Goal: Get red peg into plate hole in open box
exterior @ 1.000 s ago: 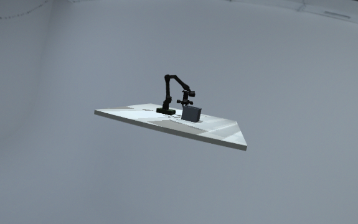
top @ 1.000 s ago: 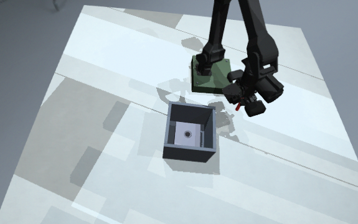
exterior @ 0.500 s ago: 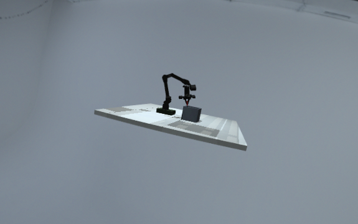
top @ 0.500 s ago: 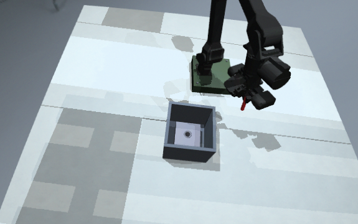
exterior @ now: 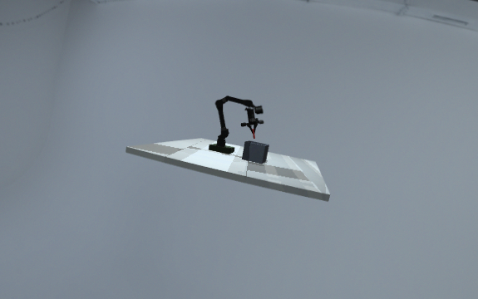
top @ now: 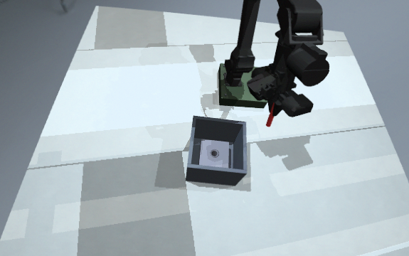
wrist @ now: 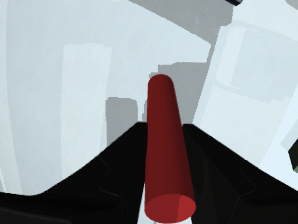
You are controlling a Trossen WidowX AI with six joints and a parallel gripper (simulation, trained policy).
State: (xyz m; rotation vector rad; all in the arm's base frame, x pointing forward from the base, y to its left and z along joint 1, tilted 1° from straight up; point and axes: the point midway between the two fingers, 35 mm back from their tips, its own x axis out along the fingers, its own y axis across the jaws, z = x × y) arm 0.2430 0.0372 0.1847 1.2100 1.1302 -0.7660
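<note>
The plate is 15 cm to the right of my gripper tip, 15 cm below it and 6 cm ahead of it. The rest, counted from my gripper tip: red peg right at my gripper tip.
</note>
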